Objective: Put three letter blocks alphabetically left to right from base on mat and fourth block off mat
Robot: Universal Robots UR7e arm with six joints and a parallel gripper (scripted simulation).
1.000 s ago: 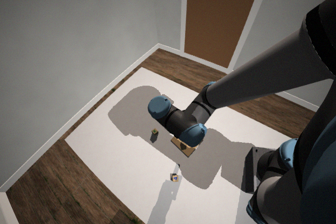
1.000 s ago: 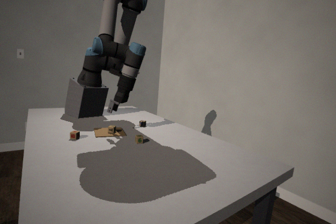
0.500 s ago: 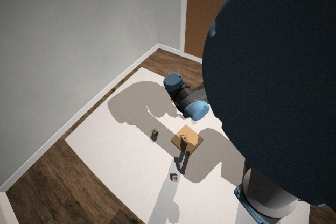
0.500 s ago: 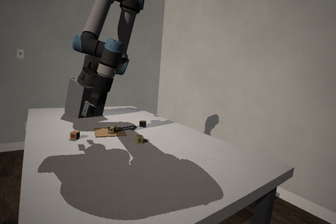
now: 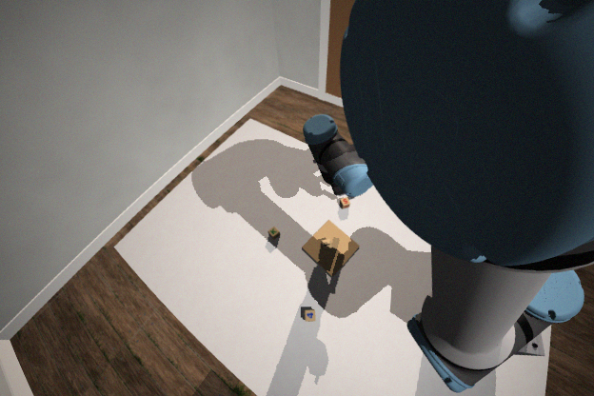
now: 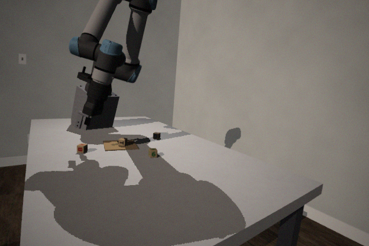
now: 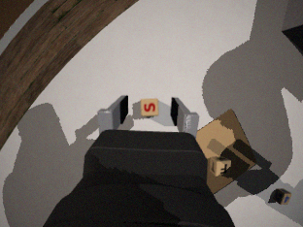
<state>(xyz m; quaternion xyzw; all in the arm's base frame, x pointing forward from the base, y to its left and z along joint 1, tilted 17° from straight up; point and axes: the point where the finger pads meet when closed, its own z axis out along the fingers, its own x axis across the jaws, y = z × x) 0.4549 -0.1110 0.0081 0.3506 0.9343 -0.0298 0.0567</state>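
Now: hand 16 cm to the right of the tan mat, 12 cm above it and 6 cm past it. The rest, counted from my hand: block (11 cm below).
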